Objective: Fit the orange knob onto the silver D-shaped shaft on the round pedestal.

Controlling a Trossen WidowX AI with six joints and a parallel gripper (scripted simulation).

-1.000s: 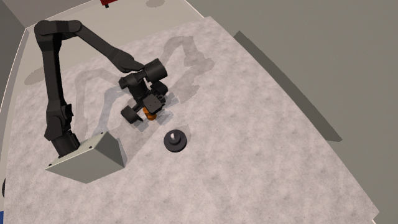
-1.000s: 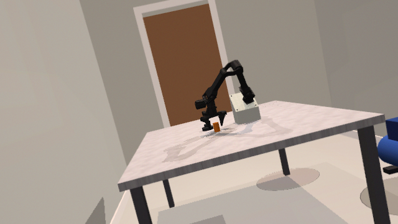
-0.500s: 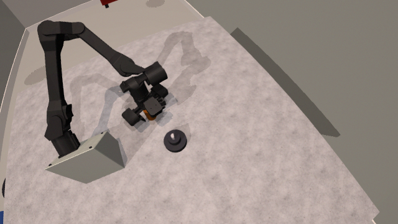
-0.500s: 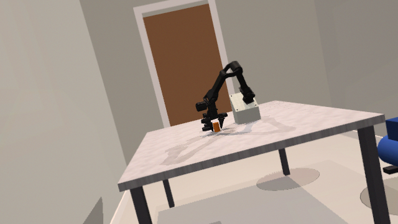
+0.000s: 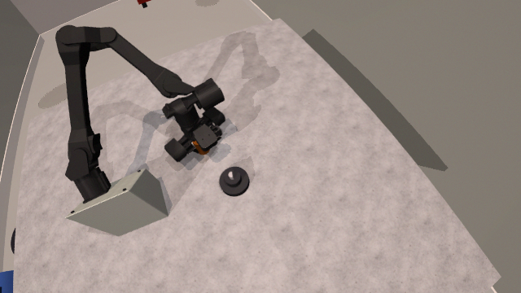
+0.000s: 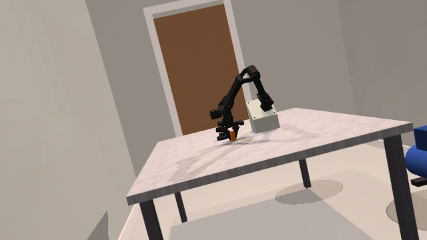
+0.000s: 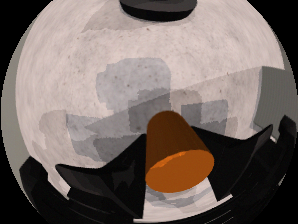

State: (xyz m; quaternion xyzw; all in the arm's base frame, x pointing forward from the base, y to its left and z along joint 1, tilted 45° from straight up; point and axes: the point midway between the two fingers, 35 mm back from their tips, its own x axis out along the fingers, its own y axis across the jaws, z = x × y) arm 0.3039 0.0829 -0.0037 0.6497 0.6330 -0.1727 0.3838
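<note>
My gripper tip is 30 mm short of the black round pedestal, 150 mm to the left of it and 20 mm below it. Round my gripper tip: orange knob 40 mm above.
</note>
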